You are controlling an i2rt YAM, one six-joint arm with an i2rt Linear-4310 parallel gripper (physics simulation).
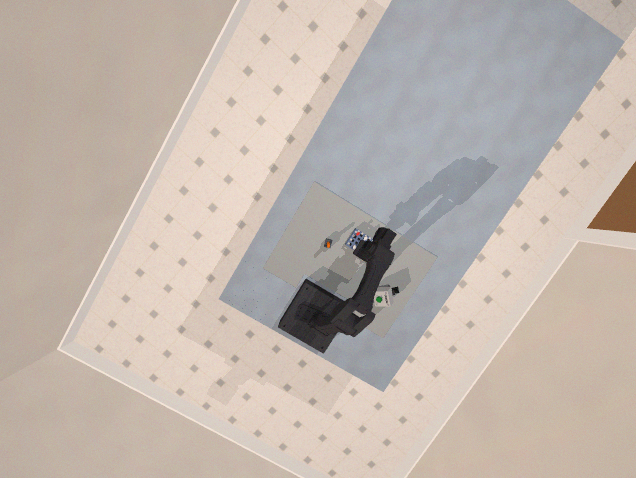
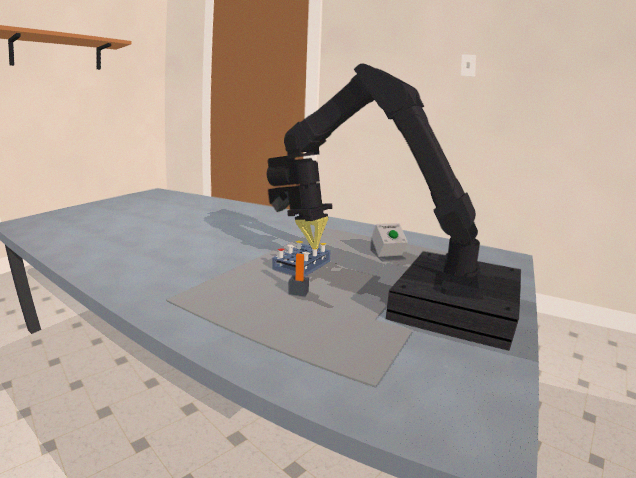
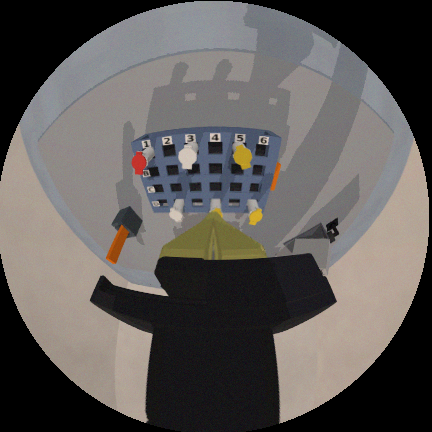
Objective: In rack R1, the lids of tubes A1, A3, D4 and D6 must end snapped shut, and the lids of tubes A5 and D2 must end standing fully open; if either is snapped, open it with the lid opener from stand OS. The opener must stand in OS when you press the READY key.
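The blue rack R1 holds tube A1 with a red lid, A3 with a white lid, A5 with a yellow lid, D2 with a white lid, D4 with a yellow lid and D6 with a yellow lid. Whether these lids are snapped is too small to tell. My gripper is shut and empty, its yellow tips at D4, partly hiding it. The orange opener stands in dark stand OS.
A light grey box with a green key stands on the arm-base side of the rack, with a small black object beside it. An orange strip shows by the rack's column 6 side. A grey mat lies beneath.
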